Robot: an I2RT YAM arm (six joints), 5 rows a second.
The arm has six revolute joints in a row. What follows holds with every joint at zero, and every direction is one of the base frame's. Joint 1 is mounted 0.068 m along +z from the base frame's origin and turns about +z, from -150 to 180 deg. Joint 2 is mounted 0.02 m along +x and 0.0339 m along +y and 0.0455 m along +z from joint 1 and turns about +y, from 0 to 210 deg. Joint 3 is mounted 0.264 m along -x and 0.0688 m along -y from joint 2 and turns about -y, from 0 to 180 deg. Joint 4 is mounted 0.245 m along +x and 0.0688 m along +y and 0.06 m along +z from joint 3 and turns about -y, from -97 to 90 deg. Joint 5 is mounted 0.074 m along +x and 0.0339 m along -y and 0.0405 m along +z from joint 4 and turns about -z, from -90 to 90 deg. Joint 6 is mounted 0.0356 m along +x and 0.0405 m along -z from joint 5 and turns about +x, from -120 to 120 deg. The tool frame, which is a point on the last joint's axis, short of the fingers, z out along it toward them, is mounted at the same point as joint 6; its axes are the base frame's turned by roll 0, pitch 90 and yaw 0 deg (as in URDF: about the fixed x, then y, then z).
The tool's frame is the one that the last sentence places.
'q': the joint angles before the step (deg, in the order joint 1, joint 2, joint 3, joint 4, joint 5, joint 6). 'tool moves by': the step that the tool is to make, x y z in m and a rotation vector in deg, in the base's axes. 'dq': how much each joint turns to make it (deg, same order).
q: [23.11, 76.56, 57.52, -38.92, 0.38, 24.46]
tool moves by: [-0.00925, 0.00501, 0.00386, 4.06, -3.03, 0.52]
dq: [1.61, -3.07, -2.44, 3.81, -1.44, 2.30]
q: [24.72, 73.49, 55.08, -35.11, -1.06, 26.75]
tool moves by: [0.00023, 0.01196, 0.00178, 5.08, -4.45, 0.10]
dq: [2.22, -0.77, -1.88, 7.42, -0.68, 3.31]
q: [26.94, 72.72, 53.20, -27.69, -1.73, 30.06]
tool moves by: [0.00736, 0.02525, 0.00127, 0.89, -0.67, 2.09]
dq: [3.97, 4.00, 2.87, 2.19, 0.96, 1.68]
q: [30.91, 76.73, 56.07, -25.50, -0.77, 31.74]
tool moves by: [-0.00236, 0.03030, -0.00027, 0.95, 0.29, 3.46]
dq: [5.26, 3.30, 2.44, 1.15, 0.57, 1.96]
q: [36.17, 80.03, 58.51, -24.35, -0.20, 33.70]
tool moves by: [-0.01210, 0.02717, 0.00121, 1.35, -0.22, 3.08]
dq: [5.54, 1.42, 1.14, 1.28, 1.08, 2.39]
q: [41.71, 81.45, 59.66, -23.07, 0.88, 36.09]
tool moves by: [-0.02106, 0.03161, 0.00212, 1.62, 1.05, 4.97]
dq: [6.84, 1.51, 1.67, 0.21, 0.00, 2.66]
